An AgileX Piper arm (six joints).
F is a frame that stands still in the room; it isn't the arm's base.
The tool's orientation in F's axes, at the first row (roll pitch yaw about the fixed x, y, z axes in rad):
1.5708, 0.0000, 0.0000
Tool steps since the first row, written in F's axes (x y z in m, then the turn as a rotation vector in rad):
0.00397, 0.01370, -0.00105, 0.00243, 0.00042, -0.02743
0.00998, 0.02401, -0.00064, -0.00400, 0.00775, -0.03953
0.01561, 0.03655, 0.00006, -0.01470, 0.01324, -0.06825
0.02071, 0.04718, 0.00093, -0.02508, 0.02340, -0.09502
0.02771, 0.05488, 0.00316, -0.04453, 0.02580, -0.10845
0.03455, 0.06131, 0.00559, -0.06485, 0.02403, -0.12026
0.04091, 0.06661, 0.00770, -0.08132, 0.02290, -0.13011
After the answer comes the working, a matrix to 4 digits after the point.
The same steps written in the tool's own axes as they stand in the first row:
0.00397, -0.00105, -0.01370, 0.00243, -0.02743, -0.00042
0.00998, -0.00064, -0.02401, -0.00400, -0.03953, -0.00775
0.01561, 0.00006, -0.03655, -0.01470, -0.06825, -0.01324
0.02071, 0.00093, -0.04718, -0.02508, -0.09502, -0.02340
0.02771, 0.00316, -0.05488, -0.04453, -0.10845, -0.02580
0.03455, 0.00559, -0.06131, -0.06485, -0.12026, -0.02403
0.04091, 0.00770, -0.06661, -0.08132, -0.13011, -0.02290

The tool's axes in the first row as the columns of a matrix, in F's axes (rounded; the answer above uses it unrounded):
1.0000, 0.0000, 0.0000
0.0000, 0.0000, -1.0000
0.0000, 1.0000, 0.0000

